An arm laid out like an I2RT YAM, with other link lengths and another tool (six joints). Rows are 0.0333 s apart.
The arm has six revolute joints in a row. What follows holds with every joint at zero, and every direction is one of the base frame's.
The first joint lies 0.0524 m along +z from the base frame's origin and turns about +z.
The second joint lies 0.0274 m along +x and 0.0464 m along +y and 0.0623 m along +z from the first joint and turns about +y.
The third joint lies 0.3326 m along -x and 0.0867 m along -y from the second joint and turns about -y.
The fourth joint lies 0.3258 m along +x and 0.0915 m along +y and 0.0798 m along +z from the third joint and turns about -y.
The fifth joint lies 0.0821 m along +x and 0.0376 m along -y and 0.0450 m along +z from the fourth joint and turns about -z.
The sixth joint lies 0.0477 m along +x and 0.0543 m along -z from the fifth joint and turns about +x.
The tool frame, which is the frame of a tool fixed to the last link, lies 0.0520 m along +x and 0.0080 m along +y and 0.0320 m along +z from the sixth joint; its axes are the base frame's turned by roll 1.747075, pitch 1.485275 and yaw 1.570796 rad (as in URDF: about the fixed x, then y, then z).
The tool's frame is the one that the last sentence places.
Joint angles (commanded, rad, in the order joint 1, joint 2, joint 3, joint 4, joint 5, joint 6), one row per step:
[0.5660, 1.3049, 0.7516, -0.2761, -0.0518, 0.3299]
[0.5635, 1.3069, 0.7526, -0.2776, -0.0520, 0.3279]
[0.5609, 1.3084, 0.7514, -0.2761, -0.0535, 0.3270]
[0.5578, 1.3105, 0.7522, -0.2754, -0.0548, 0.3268]
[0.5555, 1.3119, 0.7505, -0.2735, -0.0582, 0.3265]
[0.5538, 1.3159, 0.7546, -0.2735, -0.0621, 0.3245]
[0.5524, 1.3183, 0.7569, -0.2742, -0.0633, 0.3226]
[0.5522, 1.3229, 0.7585, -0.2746, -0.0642, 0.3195]
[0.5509, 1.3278, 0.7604, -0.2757, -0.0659, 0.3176]
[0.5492, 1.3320, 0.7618, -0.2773, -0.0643, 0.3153]
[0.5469, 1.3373, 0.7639, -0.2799, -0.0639, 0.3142]
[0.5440, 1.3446, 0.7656, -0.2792, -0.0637, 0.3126]
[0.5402, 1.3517, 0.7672, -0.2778, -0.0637, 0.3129]
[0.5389, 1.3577, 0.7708, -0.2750, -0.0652, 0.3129]
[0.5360, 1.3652, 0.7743, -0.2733, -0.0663, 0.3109]
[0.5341, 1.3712, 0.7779, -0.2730, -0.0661, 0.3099]
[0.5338, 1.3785, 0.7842, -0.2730, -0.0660, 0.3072]
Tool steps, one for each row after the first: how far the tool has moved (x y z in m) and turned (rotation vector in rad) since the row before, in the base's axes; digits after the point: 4 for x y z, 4 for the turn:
[0.0007, -0.0006, -0.0005, -0.0023, 0.0014, -0.0009]
[0.0005, -0.0007, -0.0009, -0.0002, 0.0012, -0.0009]
[0.0010, -0.0007, -0.0003, 0.0004, 0.0009, -0.0021]
[0.0003, -0.0005, -0.0010, 0.0013, 0.0022, 0.0002]
[0.0013, 0.0005, 0.0004, 0.0014, 0.0006, 0.0024]
[0.0008, 0.0000, 0.0001, -0.0007, 0.0004, 0.0008]
[0.0006, 0.0005, -0.0010, -0.0029, 0.0020, 0.0027]
[0.0008, 0.0002, -0.0011, -0.0021, 0.0034, 0.0012]
[0.0009, -0.0004, -0.0012, -0.0045, 0.0022, -0.0010]
[0.0011, -0.0004, -0.0014, -0.0039, 0.0044, -0.0017]
[0.0016, -0.0004, -0.0019, -0.0035, 0.0035, -0.0018]
[0.0019, -0.0007, -0.0018, -0.0020, 0.0036, -0.0040]
[0.0017, 0.0006, -0.0003, 0.0012, 0.0002, -0.0003]
[0.0020, 0.0000, -0.0010, -0.0015, 0.0016, -0.0007]
[0.0016, 0.0001, -0.0006, -0.0017, 0.0013, -0.0013]
[0.0019, 0.0011, 0.0000, -0.0020, -0.0002, 0.0017]

